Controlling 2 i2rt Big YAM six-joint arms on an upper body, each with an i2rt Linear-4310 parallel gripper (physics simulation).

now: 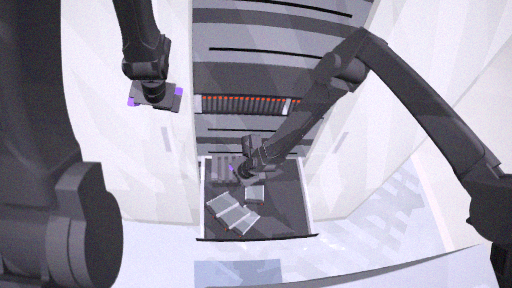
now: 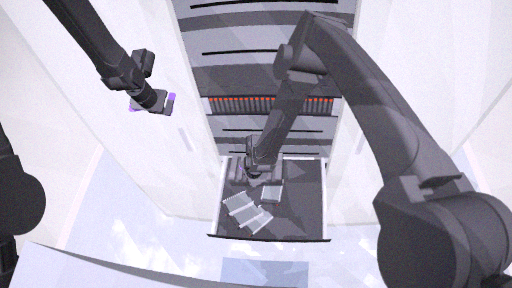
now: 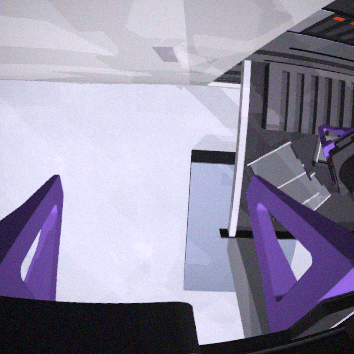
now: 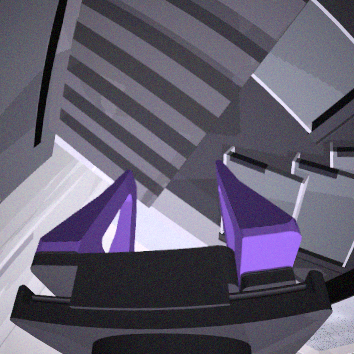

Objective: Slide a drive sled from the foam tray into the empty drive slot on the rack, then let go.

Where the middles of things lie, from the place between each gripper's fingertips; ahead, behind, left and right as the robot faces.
Right now my left hand is 43 cm above the ribbed foam tray (image 4: pixel 139 92), 27 cm to the left of it and 6 cm short of it. The rest, counted from my left hand: dark shelf (image 2: pixel 299 216) (47 cm below, 34 cm to the right, 6 cm behind).
Now: the dark shelf 50 mm behind my right hand, 70 mm to the right of it and 100 mm below it. The rest, counted from my right hand: ribbed foam tray (60 mm ahead, 10 mm to the right, 60 mm below).
